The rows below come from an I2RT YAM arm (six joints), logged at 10 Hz.
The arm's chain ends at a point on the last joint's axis. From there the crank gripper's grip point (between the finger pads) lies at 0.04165 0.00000 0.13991 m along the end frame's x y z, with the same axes.
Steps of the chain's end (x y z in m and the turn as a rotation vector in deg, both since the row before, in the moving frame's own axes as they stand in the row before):
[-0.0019, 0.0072, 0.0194, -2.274, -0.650, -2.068]
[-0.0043, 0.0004, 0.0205, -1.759, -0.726, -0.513]
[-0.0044, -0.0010, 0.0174, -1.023, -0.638, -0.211]
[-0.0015, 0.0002, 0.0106, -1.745, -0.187, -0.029]
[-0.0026, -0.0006, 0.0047, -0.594, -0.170, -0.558]
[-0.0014, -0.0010, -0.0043, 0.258, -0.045, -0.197]
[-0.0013, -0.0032, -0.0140, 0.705, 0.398, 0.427]
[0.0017, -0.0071, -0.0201, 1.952, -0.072, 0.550]
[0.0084, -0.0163, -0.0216, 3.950, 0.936, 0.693]
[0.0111, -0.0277, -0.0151, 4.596, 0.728, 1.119]
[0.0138, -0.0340, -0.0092, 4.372, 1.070, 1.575]
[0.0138, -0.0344, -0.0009, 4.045, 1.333, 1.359]
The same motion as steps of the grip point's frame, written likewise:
[-0.0034, 0.0113, 0.0198, -2.274, -0.650, -2.068]
[-0.0061, 0.0043, 0.0210, -1.759, -0.726, -0.513]
[-0.0060, 0.0014, 0.0178, -1.023, -0.638, -0.211]
[-0.0020, 0.0044, 0.0107, -1.745, -0.187, -0.029]
[-0.0030, 0.0004, 0.0048, -0.594, -0.170, -0.558]
[-0.0015, -0.0018, -0.0043, 0.258, -0.045, -0.197]
[-0.0003, -0.0046, -0.0143, 0.705, 0.398, 0.427]
[0.0015, -0.0115, -0.0201, 1.952, -0.072, 0.550]
[0.0107, -0.0254, -0.0226, 3.950, 0.936, 0.693]
[0.0130, -0.0381, -0.0161, 4.596, 0.728, 1.119]
[0.0165, -0.0435, -0.0104, 4.372, 1.070, 1.575]
[0.0171, -0.0432, -0.0022, 4.045, 1.333, 1.359]

